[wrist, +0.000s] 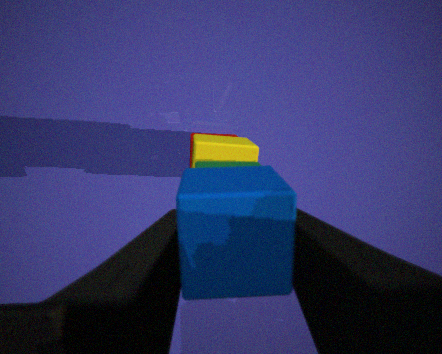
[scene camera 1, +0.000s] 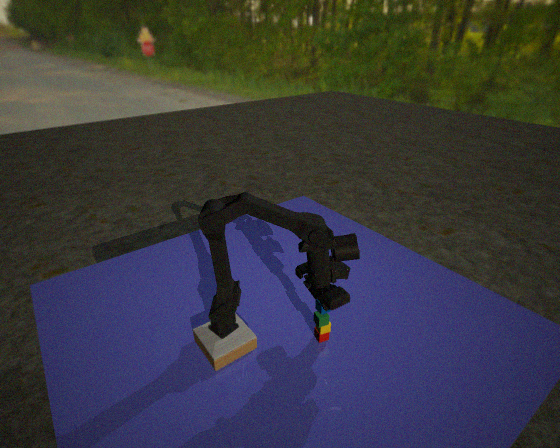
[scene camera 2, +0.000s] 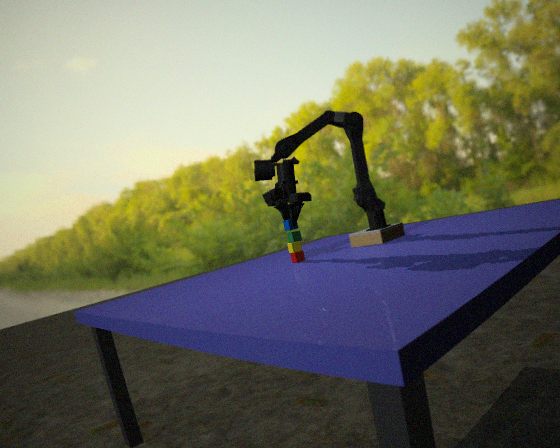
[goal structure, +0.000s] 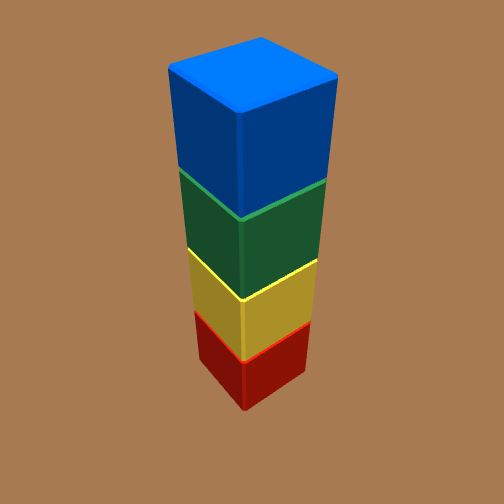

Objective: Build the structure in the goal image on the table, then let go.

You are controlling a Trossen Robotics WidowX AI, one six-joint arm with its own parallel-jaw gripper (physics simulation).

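A red cube stands on the blue table, with a yellow cube on it and a green cube on top of that. In the wrist view, thin edges of the red cube and green cube show behind the blue cube. My gripper is shut on the blue cube and holds it right over the green cube, a little to the left in scene camera 2. I cannot tell whether the two touch.
The arm's base block stands on the blue table, to the left of the stack in scene camera 1 and to its right in scene camera 2. Arm shadows fall across the table.
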